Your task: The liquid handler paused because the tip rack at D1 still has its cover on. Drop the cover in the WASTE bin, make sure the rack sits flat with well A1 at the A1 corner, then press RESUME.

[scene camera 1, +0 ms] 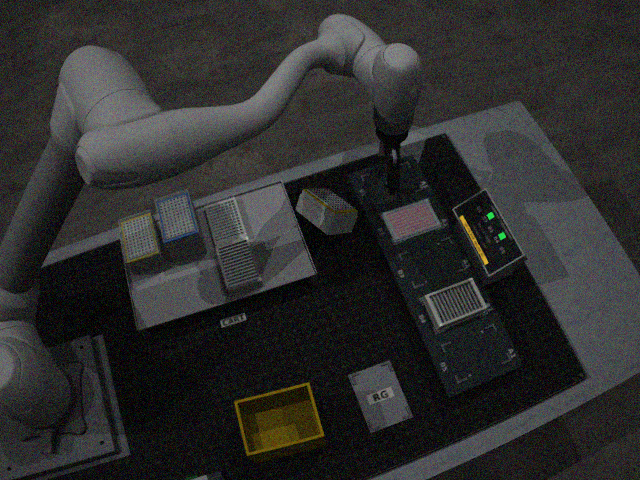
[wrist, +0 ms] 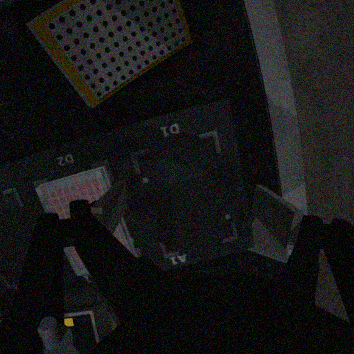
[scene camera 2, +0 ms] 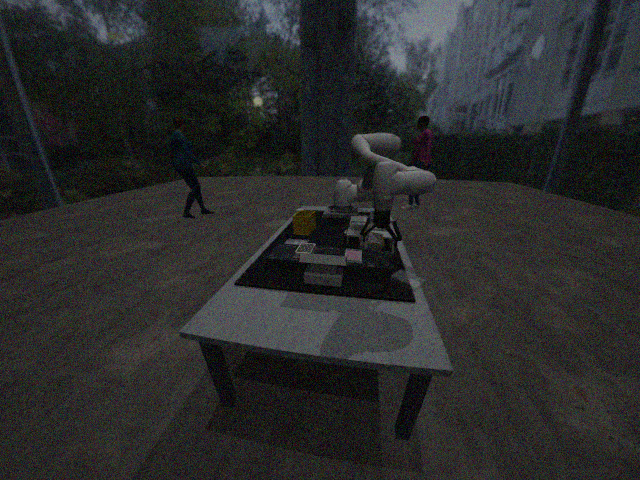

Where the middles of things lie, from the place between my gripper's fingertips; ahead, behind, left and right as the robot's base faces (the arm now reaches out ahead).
I see my gripper 30 mm short of the pink-topped rack [scene camera 1: 403, 223], 120 mm to the left of it and 30 mm above it.
